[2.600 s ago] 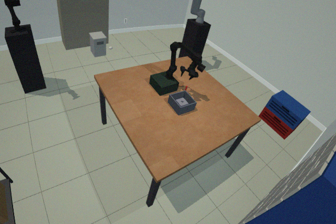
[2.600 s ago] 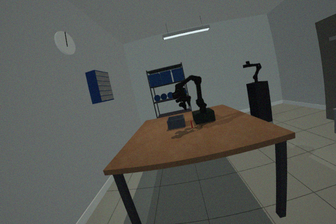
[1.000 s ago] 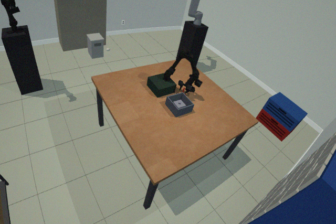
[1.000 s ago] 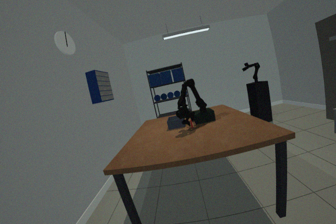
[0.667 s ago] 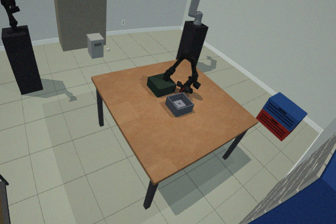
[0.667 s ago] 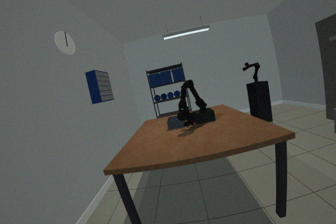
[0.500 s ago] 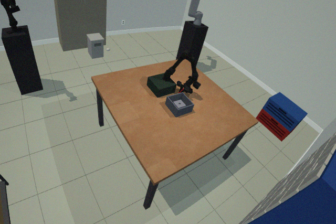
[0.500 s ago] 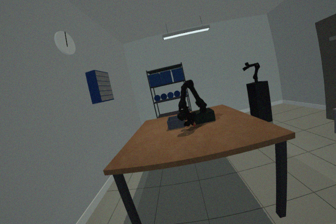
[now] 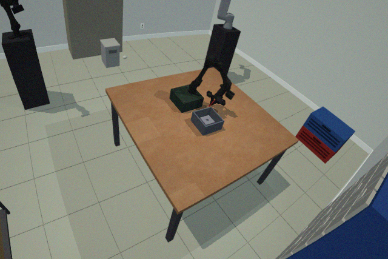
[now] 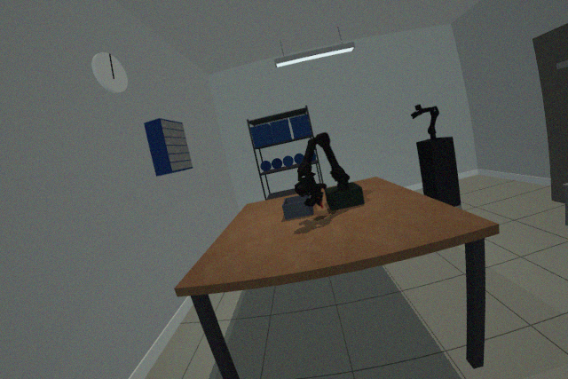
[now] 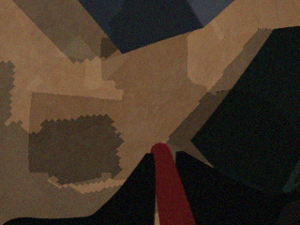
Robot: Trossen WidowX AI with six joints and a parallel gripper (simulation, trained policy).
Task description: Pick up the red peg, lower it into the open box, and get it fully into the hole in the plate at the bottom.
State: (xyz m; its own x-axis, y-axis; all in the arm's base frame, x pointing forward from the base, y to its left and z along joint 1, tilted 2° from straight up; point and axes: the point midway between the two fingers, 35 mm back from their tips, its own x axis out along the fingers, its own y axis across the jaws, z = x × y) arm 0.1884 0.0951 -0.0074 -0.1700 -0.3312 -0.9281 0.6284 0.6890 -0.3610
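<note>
Now: the plate 14 cm ahead of my gripper tip, 14 cm to the right of it and 2 cm below it. Round my gripper tip: red peg (1 cm to the left, 2 cm above); then grey box (14 cm ahead, 14 cm to the right, 4 cm below).
</note>
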